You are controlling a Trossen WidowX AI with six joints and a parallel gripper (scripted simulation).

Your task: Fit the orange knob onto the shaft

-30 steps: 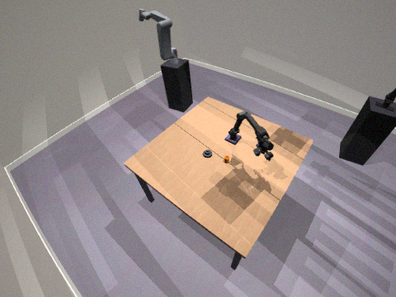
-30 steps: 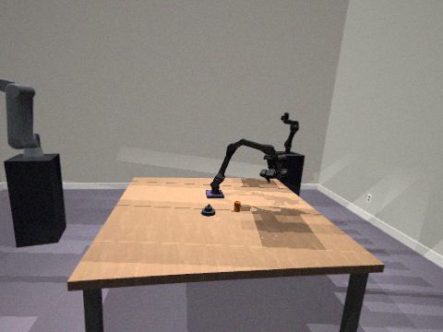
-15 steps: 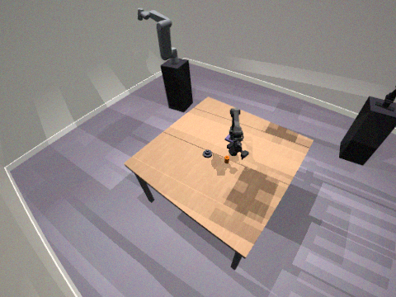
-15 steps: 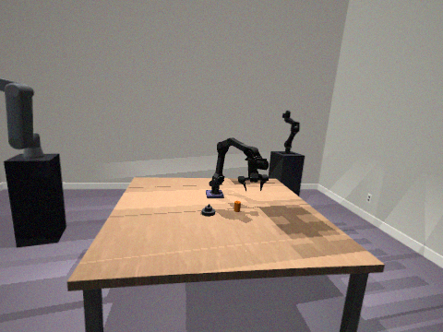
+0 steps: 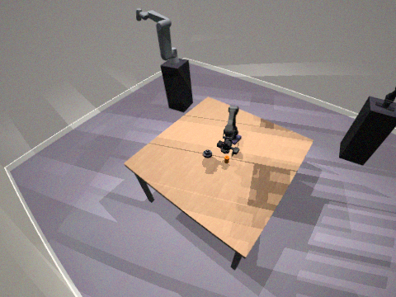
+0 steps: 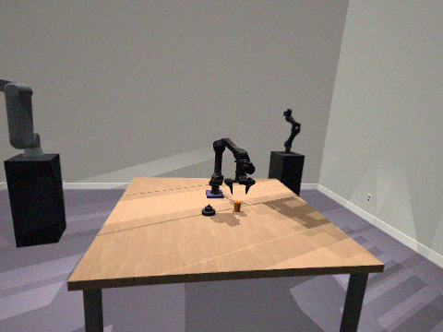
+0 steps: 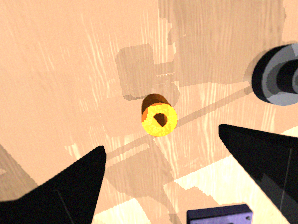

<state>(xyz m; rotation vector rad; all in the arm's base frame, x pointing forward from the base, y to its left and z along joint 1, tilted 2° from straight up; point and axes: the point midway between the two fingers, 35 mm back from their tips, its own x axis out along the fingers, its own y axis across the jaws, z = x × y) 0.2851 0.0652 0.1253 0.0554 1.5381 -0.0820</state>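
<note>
The orange knob lies 8 cm below my gripper tip. Round my gripper tip: dark D-shaped shaft: 19 cm to the right, 8 cm below.
</note>
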